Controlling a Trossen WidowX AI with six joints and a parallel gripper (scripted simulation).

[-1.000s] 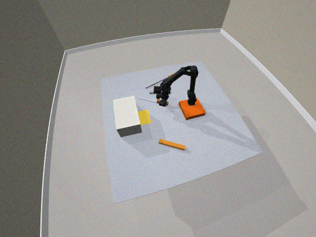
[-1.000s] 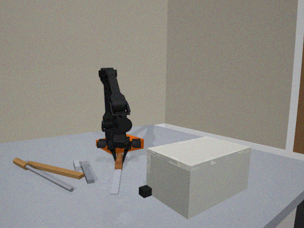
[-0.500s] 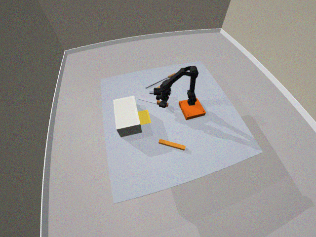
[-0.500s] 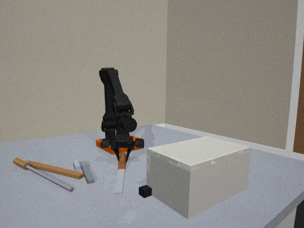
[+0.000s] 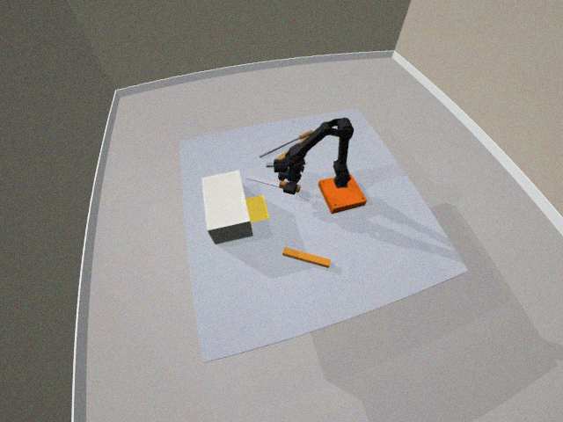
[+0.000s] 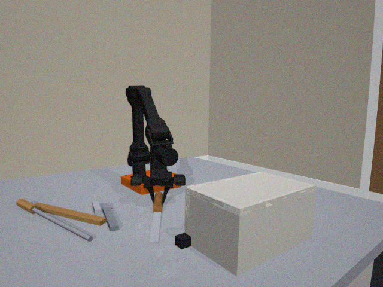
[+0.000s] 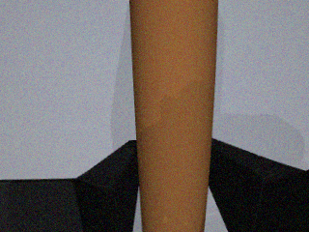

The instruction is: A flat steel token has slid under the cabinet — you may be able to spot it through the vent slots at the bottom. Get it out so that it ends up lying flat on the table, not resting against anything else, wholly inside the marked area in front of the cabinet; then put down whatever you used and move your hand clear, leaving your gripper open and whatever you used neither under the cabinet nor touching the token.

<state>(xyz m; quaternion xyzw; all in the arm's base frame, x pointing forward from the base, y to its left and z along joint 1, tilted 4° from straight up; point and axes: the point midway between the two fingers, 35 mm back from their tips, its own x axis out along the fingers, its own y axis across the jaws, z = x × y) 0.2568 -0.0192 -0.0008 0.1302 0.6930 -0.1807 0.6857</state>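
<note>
Right now the orange flat bar is 400 mm to the left of my gripper tip and 10 mm above it. From my gripper tip the other things lie so: small grey token 300 mm ahead, 140 mm to the left, 10 mm below; wooden stick 50 mm behind, 300 mm to the right.
</note>
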